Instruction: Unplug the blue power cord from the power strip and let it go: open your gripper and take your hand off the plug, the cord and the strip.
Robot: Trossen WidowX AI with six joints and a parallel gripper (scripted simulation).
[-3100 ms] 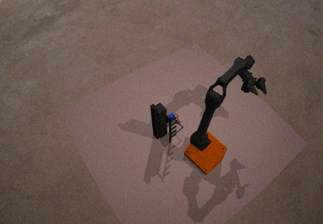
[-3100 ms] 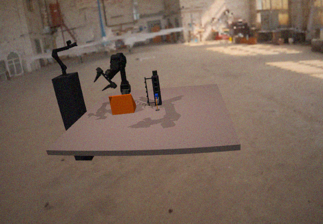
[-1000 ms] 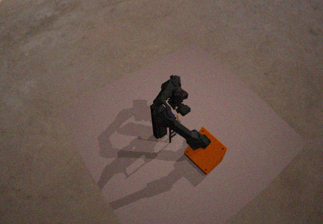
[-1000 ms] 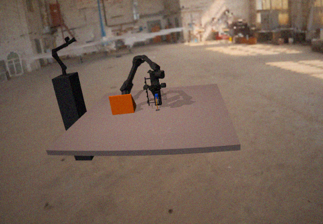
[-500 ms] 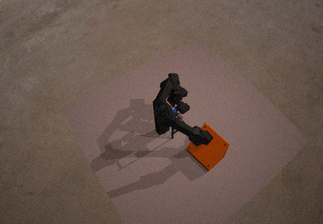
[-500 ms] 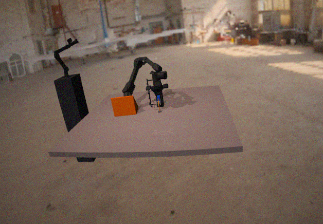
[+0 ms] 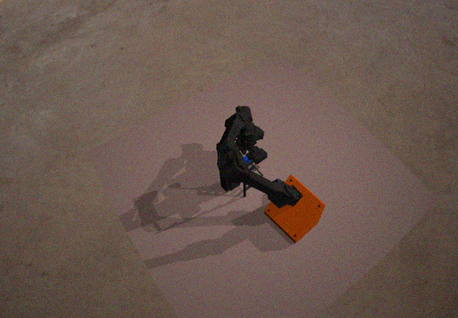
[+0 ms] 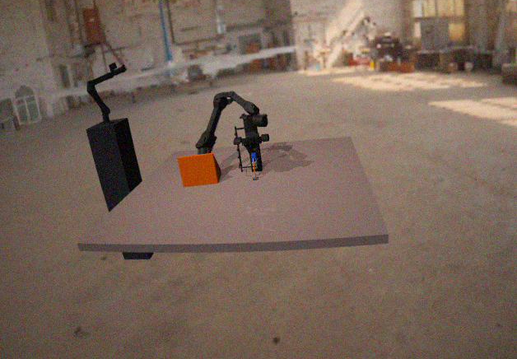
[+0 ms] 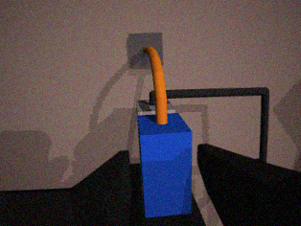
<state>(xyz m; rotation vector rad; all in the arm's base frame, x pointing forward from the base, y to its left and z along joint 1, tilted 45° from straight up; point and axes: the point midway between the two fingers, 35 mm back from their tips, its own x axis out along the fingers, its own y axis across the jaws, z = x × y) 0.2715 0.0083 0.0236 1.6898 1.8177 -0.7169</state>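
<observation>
Right now my gripper tip is 1 cm past the blue plug, 3 cm to the right of it and 1 cm above it. The rest, counted from my gripper tip: thin black rack (9 cm behind, 9 cm to the left, 1 cm above).
</observation>
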